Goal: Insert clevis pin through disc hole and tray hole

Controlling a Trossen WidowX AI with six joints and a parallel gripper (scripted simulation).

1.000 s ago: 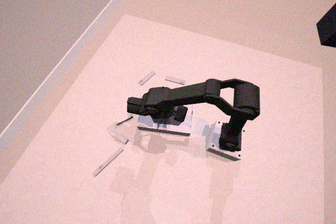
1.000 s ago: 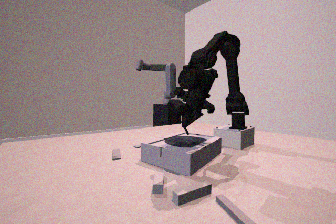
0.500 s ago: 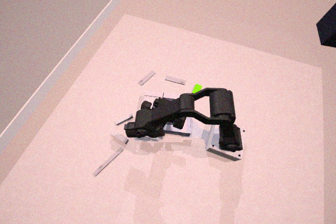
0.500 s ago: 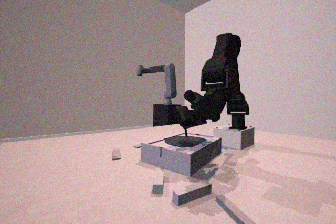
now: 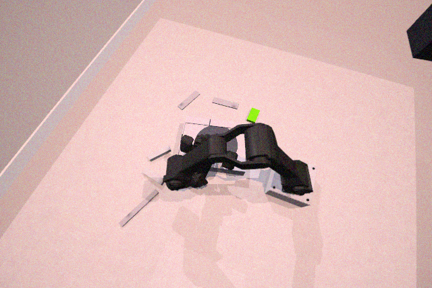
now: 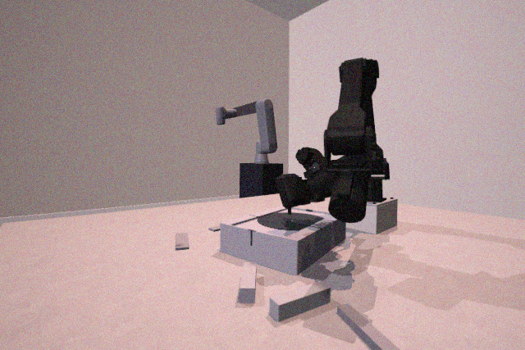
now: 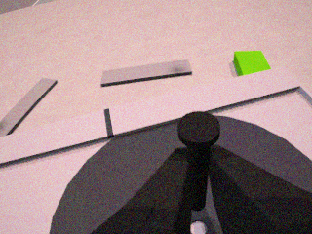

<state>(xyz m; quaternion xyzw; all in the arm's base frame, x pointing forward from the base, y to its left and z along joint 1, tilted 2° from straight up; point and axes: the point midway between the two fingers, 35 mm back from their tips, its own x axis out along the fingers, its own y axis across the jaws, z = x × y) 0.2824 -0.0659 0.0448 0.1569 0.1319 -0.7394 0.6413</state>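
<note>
Right now the dark disc is 1 cm to the left of my gripper tip and 5 cm below it. The rest, counted from my gripper tip: steel pin 1 cm below; then green block 12 cm behind, 17 cm to the right, 9 cm below; then rimmed tray 1 cm ahead, 1 cm to the left, 6 cm below.
</note>
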